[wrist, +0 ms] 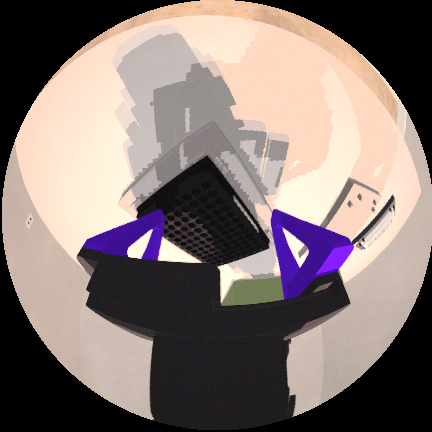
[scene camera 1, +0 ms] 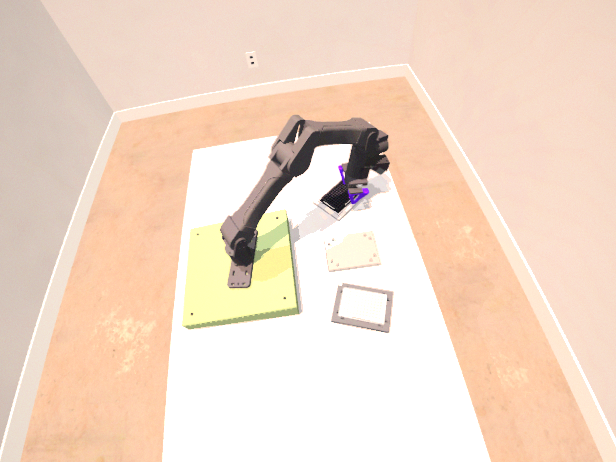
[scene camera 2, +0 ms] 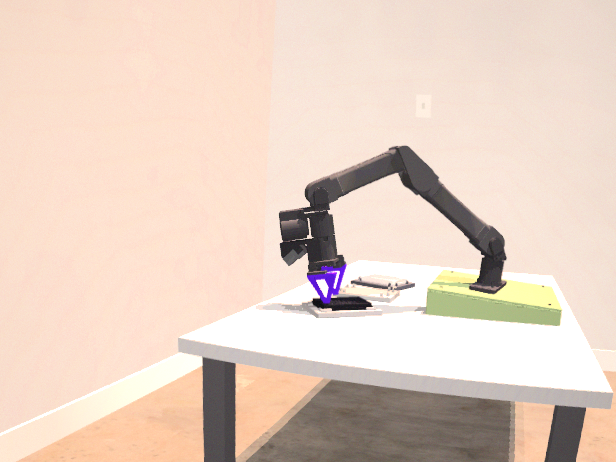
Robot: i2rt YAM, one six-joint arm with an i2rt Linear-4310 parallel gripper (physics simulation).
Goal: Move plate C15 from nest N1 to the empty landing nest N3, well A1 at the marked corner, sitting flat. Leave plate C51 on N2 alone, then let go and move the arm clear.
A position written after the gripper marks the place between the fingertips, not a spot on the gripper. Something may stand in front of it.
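Observation:
There's a black perforated plate [wrist: 203, 215], and the gripper [scene camera 2: 331, 298] touches it. The gripper is open, and you'd find it in the wrist view too [wrist: 217, 214].

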